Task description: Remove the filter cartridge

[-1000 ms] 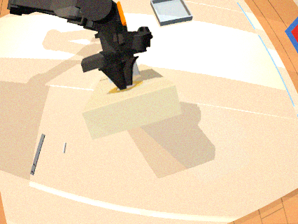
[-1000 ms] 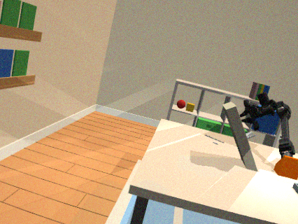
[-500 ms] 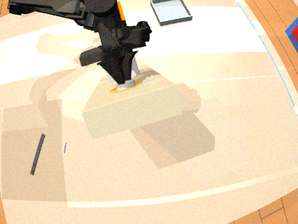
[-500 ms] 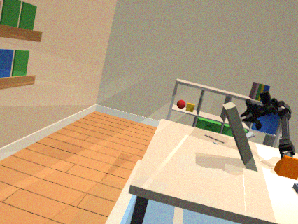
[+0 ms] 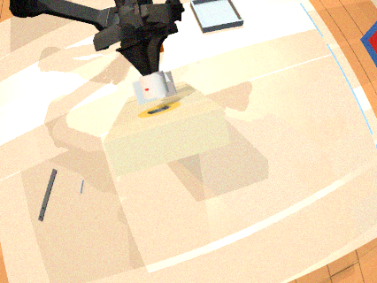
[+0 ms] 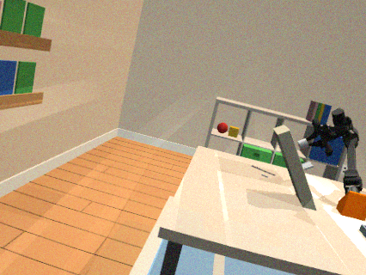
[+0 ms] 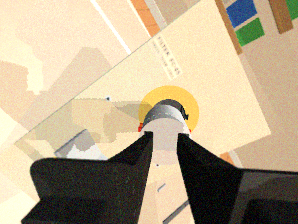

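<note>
Right now my gripper tip is 2 cm short of the service panel, 1 cm to the left of it and 11 cm above it. From my gripper tip the other things lie so: round filter cartridge (1 cm ahead, 1 cm below); then small pin (7 cm ahead, 30 cm to the right, 29 cm below); then blue-grey tray (36 cm behind, 30 cm to the left, 28 cm below).
</note>
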